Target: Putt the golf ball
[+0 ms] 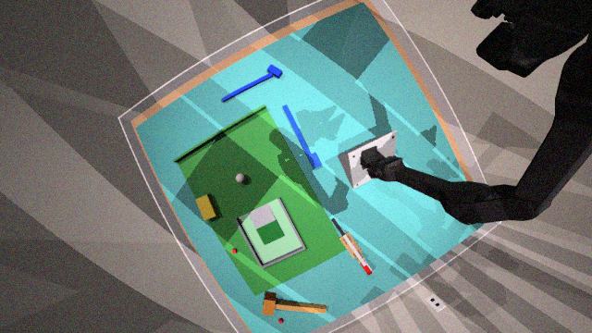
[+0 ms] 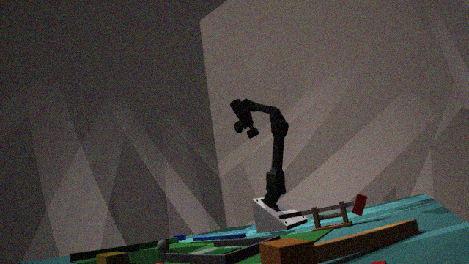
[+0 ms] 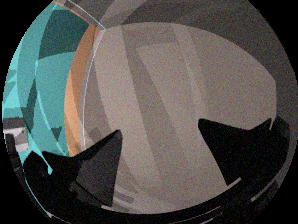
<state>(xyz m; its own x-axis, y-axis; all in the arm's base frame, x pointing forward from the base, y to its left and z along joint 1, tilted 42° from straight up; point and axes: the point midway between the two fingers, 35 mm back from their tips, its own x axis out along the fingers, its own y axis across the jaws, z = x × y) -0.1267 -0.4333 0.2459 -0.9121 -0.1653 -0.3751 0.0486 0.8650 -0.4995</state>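
The red putter lies 51 cm to the left of my gripper tip, 51 cm below it and 36 cm ahead of it. From my gripper tip the other things lie so: golf ball: 70 cm ahead, 55 cm below, 9 cm to the left; green mat: 68 cm ahead, 57 cm below, 22 cm to the left; wooden frame: 54 cm below, 53 cm to the left, 36 cm ahead.
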